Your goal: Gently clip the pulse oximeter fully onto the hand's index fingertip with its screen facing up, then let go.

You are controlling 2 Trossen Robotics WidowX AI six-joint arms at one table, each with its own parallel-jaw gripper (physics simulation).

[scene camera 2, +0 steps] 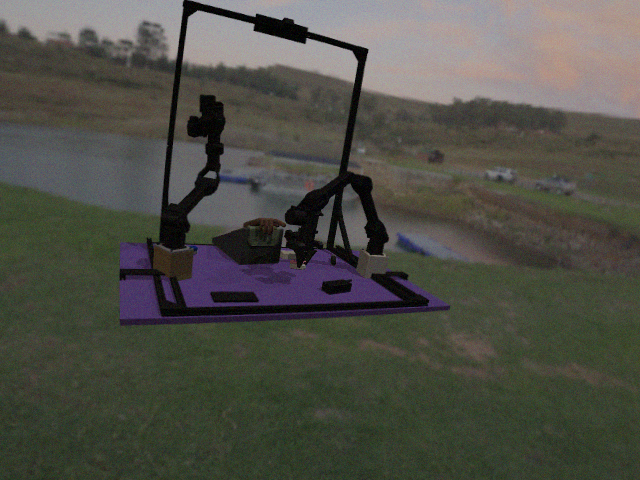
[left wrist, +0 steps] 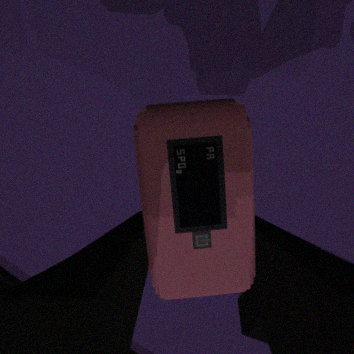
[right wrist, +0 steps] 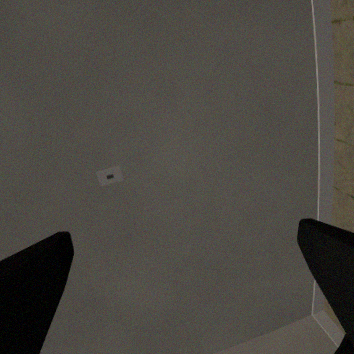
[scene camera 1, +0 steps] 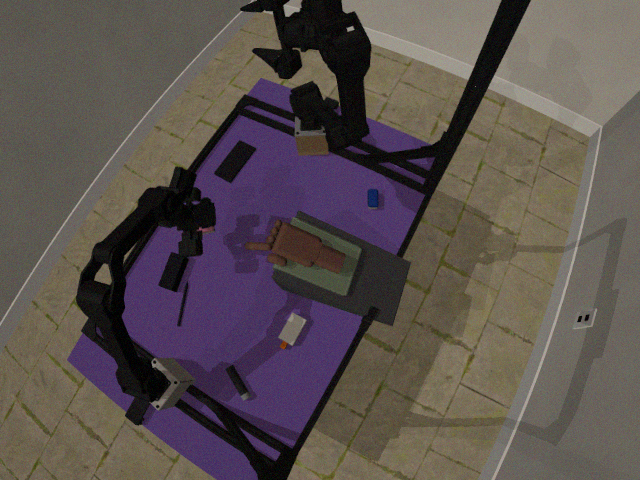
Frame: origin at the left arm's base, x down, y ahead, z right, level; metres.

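Seen in the pictures: left gripper, fingertip midpoint: (scene camera 2: 301, 267) (left wrist: 194, 223) (scene camera 1: 200, 229); right gripper, fingertip midpoint: (scene camera 2: 220, 134) (right wrist: 186, 236) (scene camera 1: 247, 30); left arm's base, origin of the base link: (scene camera 2: 374, 252) (scene camera 1: 156, 384); right arm's base, origin of the base link: (scene camera 2: 174, 246) (scene camera 1: 310, 122).
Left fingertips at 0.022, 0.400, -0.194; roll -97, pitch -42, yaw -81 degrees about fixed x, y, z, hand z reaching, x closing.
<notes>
Pixels of each thing's top centre, then the offset from my left fingertips to it, as dx, dy, dz. "*": a spot on its surface instead. Level surfaces: height alone.
- pink pulse oximeter, middle of its top: (left wrist: 190, 233) (scene camera 1: 201, 224) (scene camera 2: 298, 258) -0.030, +0.011, +0.010
- green pad, surface spot: (scene camera 1: 338, 286) * -0.025, +0.095, +0.423
- dark wedge, surface spot: (scene camera 1: 385, 281) * +0.035, +0.190, +0.512
- purple table, its level: dx +0.082
- black box, middle of its top: (scene camera 1: 171, 270) (scene camera 2: 337, 282) +0.048, -0.151, -0.017
- thin black stick, middle of its top: (scene camera 1: 182, 302) +0.074, -0.205, +0.066
- flat black slab, middle of its top: (scene camera 2: 234, 295) (scene camera 1: 234, 160) +0.075, +0.256, -0.118
- blue block, middle of its top: (scene camera 1: 373, 196) +0.050, +0.391, +0.342
- white box, middle of its top: (scene camera 1: 290, 332) (scene camera 2: 291, 252) +0.055, -0.071, +0.381
- dark cylinder, middle of its top: (scene camera 1: 236, 383) +0.056, -0.273, +0.348
The pink pulse oximeter (scene camera 1: 206, 229) (scene camera 2: 297, 264) (left wrist: 202, 272) is held above the table, its dark screen (left wrist: 200, 185) facing the left wrist camera. My left gripper (scene camera 1: 200, 229) (left wrist: 194, 223) is shut on it, one finger at each side. The brown hand (scene camera 1: 297, 242) (scene camera 2: 264, 223) rests palm down on a green pad (scene camera 1: 338, 286). Its index finger (scene camera 1: 256, 246) sticks out to the left in scene camera 1. The oximeter is apart from that fingertip, to its left and a little higher in that picture. My right gripper (scene camera 1: 248, 29) (right wrist: 186, 236) is open and empty, far from the hand.
A dark wedge (scene camera 1: 385, 281) carries the pad. On the purple table (scene camera 1: 330, 180) lie a black box (scene camera 1: 173, 271), a thin black stick (scene camera 1: 183, 305), a flat black slab (scene camera 1: 235, 161), a blue block (scene camera 1: 372, 197), a white box (scene camera 1: 293, 328) and a dark cylinder (scene camera 1: 236, 380). Black frame bars edge the table.
</notes>
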